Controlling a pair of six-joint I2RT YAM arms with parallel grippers.
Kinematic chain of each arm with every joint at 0, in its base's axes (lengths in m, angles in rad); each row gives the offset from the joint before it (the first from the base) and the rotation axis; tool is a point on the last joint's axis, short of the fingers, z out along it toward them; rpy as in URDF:
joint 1: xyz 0 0 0.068 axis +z
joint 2: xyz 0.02 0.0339 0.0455 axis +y
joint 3: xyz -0.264 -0.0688 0 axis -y
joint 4: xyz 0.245 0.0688 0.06 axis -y
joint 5: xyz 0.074 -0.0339 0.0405 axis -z
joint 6: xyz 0.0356 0 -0.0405 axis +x
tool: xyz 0 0 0 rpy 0 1.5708 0
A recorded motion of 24 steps. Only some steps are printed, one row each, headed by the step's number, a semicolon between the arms.
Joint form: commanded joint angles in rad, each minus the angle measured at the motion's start. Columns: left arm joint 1, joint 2, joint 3, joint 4, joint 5, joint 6; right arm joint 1, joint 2, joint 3, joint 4, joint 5, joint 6.
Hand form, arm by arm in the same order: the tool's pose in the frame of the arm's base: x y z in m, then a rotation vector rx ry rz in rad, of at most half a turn. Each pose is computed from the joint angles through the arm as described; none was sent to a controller.
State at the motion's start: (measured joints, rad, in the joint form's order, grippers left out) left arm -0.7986 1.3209 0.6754 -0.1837 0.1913 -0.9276; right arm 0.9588 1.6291 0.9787 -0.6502 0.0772 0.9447
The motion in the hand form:
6: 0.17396 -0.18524 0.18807 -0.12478 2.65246 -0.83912; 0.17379 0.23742 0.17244 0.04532 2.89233 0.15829
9: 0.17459 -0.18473 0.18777 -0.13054 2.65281 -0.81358; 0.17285 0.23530 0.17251 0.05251 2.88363 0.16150
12: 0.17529 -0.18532 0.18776 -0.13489 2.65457 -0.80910; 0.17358 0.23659 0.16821 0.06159 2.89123 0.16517
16: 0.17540 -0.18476 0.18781 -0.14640 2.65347 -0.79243; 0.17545 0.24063 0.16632 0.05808 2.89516 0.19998
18: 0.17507 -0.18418 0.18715 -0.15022 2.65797 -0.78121; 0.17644 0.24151 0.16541 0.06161 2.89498 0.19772
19: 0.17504 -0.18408 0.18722 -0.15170 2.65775 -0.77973; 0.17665 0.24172 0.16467 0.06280 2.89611 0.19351
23: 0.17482 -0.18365 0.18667 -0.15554 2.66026 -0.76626; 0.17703 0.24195 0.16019 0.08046 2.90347 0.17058
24: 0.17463 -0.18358 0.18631 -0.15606 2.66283 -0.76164; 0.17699 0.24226 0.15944 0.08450 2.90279 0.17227
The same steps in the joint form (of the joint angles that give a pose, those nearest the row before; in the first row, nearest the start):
6: -0.0015 -0.0155 -0.0021 -0.0577 -0.0721 -0.0099; -0.0031 0.0060 0.0167 -0.0515 0.0623 0.0263
9: -0.0006 -0.0125 0.0017 -0.0682 -0.0881 -0.0069; -0.0039 -0.0048 0.0046 -0.0435 0.0680 0.0293
12: -0.0006 -0.0078 0.0059 -0.0707 -0.0907 -0.0090; -0.0043 0.0086 0.0009 -0.0295 0.0609 0.0362
16: -0.0006 -0.0082 0.0077 -0.0782 -0.1039 -0.0127; -0.0037 0.0220 0.0057 -0.0049 0.0425 0.0355
18: -0.0006 -0.0080 0.0072 -0.0851 -0.1087 -0.0134; -0.0046 0.0287 0.0092 -0.0029 0.0437 0.0370
19: -0.0006 -0.0084 0.0073 -0.0861 -0.1100 -0.0140; -0.0046 0.0320 0.0100 -0.0033 0.0447 0.0378
23: -0.0011 -0.0078 0.0075 -0.0925 -0.1177 -0.0143; -0.0046 0.0473 0.0092 -0.0048 0.0499 0.0504
24: -0.0017 -0.0070 0.0076 -0.0954 -0.1194 -0.0144; -0.0039 0.0491 0.0078 -0.0006 0.0501 0.0538

